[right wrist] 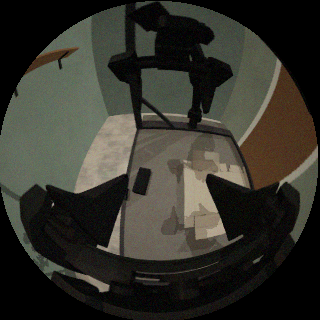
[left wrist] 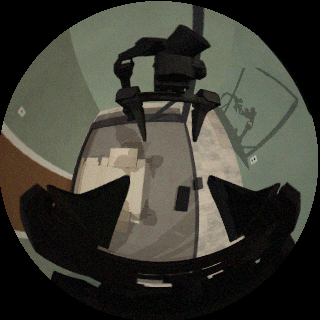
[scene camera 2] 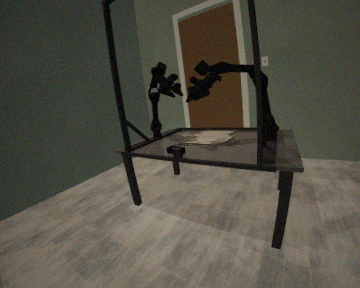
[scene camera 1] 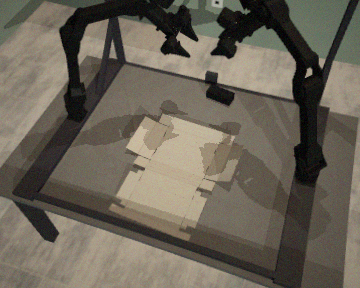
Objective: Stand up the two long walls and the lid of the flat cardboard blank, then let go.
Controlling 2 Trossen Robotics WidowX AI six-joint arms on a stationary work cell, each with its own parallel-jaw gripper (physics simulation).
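Where they show: left gripper, fingertip midpoint: (right wrist: 173, 108) (left wrist: 170, 179) (scene camera 2: 179, 96) (scene camera 1: 215, 46); right gripper, fingertip midpoint: (right wrist: 168, 178) (left wrist: 169, 140) (scene camera 2: 190, 101) (scene camera 1: 194, 49); left arm's base at its link origin: (right wrist: 191, 125) (scene camera 2: 157, 136) (scene camera 1: 305, 177); right arm's base at its link origin: (left wrist: 131, 117) (scene camera 2: 271, 139) (scene camera 1: 77, 115).
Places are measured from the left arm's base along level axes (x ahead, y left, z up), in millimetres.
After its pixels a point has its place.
Note:
The cream cardboard blank (scene camera 1: 175, 155) @(z -17, x 473, y 49 mm) (scene camera 2: 207, 137) @(z -18, x 443, y 78 mm) (left wrist: 95, 175) @(z -8, x 492, y 159 mm) (right wrist: 196, 192) @(z -18, x 445, y -56 mm) lies spread on the table. Its long side panels, at left (scene camera 1: 147, 136) @(z -9, x 607, y 4 mm) and right (scene camera 1: 222, 162) @(z -9, x 294, y 27 mm) in scene camera 1, and its lid part toward the near edge lie low, none upright. Arm shadows cross it. My left gripper (scene camera 1: 216, 38) @(z 314, x 411, y -211 mm) (scene camera 2: 180, 87) (left wrist: 170, 179) @(z 314, x 411, y -211 mm) is open and empty, high above the table beyond the blank. My right gripper (scene camera 1: 192, 47) @(z 277, x 490, y -218 mm) (scene camera 2: 188, 93) (right wrist: 168, 178) @(z 277, x 490, y -218 mm) is open and empty at similar height, facing it. Fingers hide part of the blank in both wrist views.
A black box (scene camera 1: 220, 94) @(z 16, x 392, y -282 mm) (scene camera 2: 176, 150) (left wrist: 182, 198) @(z 15, x 395, y -294 mm) (right wrist: 142, 181) @(z 15, x 405, y -290 mm) sits at the table's far edge in scene camera 1, with a small dark block (scene camera 1: 211, 77) @(z 25, x 455, y -358 mm) behind it. Dark frame posts (scene camera 2: 116, 75) @(z 515, x 40, y -359 mm) (scene camera 2: 255, 85) rise from the table (scene camera 1: 260, 215) @(z -19, x 117, y 186 mm).

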